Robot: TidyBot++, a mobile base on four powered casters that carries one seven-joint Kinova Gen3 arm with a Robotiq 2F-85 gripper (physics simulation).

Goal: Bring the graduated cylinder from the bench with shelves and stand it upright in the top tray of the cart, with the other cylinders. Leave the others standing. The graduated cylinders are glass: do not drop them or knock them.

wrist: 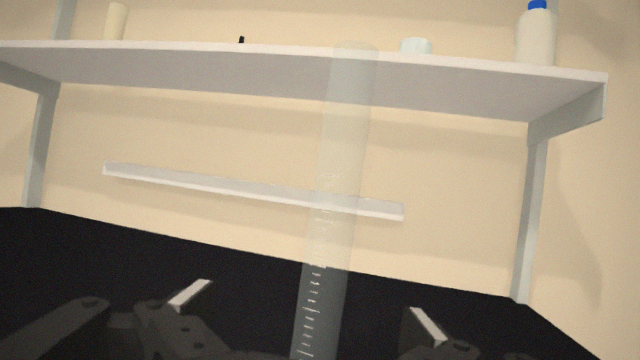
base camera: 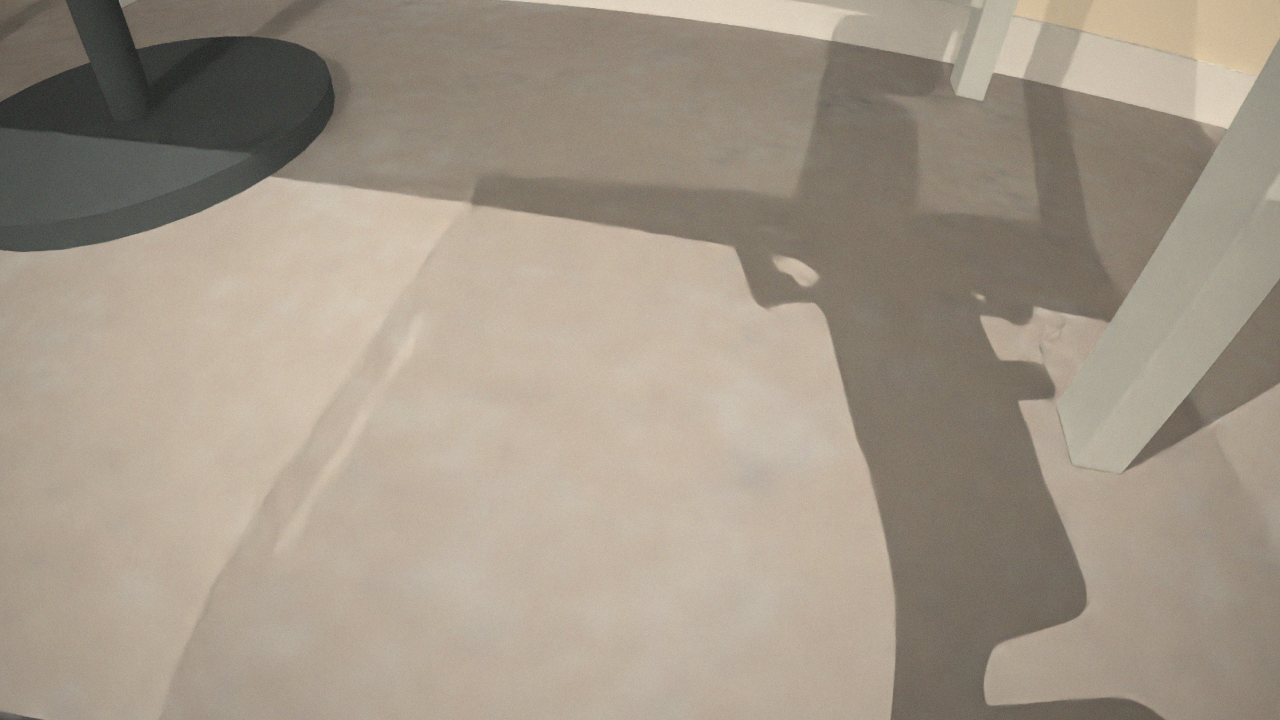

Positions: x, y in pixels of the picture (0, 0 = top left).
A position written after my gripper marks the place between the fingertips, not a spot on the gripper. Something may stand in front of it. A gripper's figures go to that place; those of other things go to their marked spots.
My gripper (wrist: 307, 315) is 16 cm from the lens. A clear glass graduated cylinder (wrist: 335, 199) is 29 cm from the lens. A bench with shelves (wrist: 59, 257): 79 cm from the lens. The marked spots on the bench with shelves and the clear glass graduated cylinder are 61 cm apart.
